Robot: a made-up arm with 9 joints. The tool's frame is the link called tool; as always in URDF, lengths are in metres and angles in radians.
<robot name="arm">
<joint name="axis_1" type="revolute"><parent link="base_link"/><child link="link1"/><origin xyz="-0.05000 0.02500 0.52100" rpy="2.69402 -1.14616 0.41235"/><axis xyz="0 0 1"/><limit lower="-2.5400" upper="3.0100"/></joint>
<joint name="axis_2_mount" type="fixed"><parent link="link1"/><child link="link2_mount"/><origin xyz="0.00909 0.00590 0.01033"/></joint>
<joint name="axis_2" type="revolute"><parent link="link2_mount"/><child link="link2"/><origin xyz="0.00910 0.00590 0.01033" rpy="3.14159 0.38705 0.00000"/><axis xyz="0 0 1"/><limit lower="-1.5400" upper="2.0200"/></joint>
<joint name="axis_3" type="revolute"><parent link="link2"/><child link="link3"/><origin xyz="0.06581 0.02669 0.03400" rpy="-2.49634 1.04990 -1.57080"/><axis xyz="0 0 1"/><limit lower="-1.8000" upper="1.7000"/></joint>
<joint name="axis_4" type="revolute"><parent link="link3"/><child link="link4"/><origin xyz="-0.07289 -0.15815 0.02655" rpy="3.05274 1.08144 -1.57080"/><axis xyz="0 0 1"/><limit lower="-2.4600" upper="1.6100"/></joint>
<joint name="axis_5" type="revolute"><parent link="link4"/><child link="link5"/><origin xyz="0.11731 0.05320 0.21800" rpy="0.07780 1.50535 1.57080"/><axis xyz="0 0 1"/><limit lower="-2.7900" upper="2.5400"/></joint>
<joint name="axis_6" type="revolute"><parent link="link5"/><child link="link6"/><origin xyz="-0.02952 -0.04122 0.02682" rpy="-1.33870 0.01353 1.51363"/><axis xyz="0 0 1"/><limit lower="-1.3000" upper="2.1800"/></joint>
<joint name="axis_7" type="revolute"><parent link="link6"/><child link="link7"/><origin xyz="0.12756 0.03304 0.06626" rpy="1.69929 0.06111 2.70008"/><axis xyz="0 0 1"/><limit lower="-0.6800" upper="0.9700"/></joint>
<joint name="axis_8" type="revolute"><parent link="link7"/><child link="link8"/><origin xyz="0.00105 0.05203 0.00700" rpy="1.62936 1.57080 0.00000"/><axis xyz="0 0 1"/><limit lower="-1.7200" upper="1.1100"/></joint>
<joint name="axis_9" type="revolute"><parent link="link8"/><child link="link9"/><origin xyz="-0.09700 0.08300 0.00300" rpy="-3.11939 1.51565 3.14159"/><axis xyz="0 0 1"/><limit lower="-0.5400" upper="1.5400"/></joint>
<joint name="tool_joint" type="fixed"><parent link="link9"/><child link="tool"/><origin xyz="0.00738 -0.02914 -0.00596" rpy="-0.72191 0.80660 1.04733"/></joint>
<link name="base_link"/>
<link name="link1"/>
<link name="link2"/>
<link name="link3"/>
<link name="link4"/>
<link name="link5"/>
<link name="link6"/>
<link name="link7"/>
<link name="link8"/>
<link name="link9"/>
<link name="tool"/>
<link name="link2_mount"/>
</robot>
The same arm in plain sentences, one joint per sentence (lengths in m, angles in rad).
The arm has nine revolute joints in a row. What follows holds with every joint at zero, and every direction is one of the base frame's.
Joint 1 sits 0.05 m along -x and 0.025 m along +y and 0.521 m along +z from the base frame's origin and rotates about the direction (0.926026, -0.067302, -0.371411), from -2.54 to 3.01 rad.
Joint 2 sits 0.026 m along +x and 0.01 m along -y and 0.011 m along +z from joint 1 and rotates about -x, from -1.54 to 2.02 rad.
Joint 3 sits 0.034 m along -x and 0.038 m along +y and 0.06 m along +z from joint 2 and rotates about the direction (0.397605, 0.78911, 0.468206), from -1.8 to 1.7 rad.
Joint 4 sits 0.1 m along -x and 0.002 m along -y and 0.145 m along +z from joint 3 and rotates about -z, from -2.46 to 1.61 rad.
Joint 5 sits 0.104 m along -x and 0.076 m along -y and 0.218 m along -z from joint 4 and rotates about the direction (-0.904523, 0.421411, -0.065202), from -2.79 to 2.54 rad.
Joint 6 sits 0.04 m along -x and 0.027 m along -y and 0.031 m along -z from joint 5 and rotates about the direction (-0.127904, 0.118904, -0.984633), from -1.3 to 2.18 rad.
Joint 7 sits 0.076 m along +x and 0.109 m along +y and 0.064 m along -z from joint 6 and rotates about +x, from -0.68 to 0.97 rad.
Joint 8 sits 0.007 m along +x and 0.002 m along +y and 0.052 m along -z from joint 7 and rotates about +z, from -1.72 to 1.11 rad.
Joint 9 sits 0.097 m along +x and 0.083 m along -y and 0.003 m along +z from joint 8 and rotates about the direction (-0.998234, 0.022201, -0.055102), from -0.54 to 1.54 rad.
The tool frame, which is the frame that the pose is given for, sits 0.007 m along +x and 0.029 m along +y and 0.007 m along -z from joint 9; its axes are the base frame's turned by roll 1.2817, pitch 0.3113 and yaw -0.7027 rad (as in URDF: about the fixed x, then y, then z).

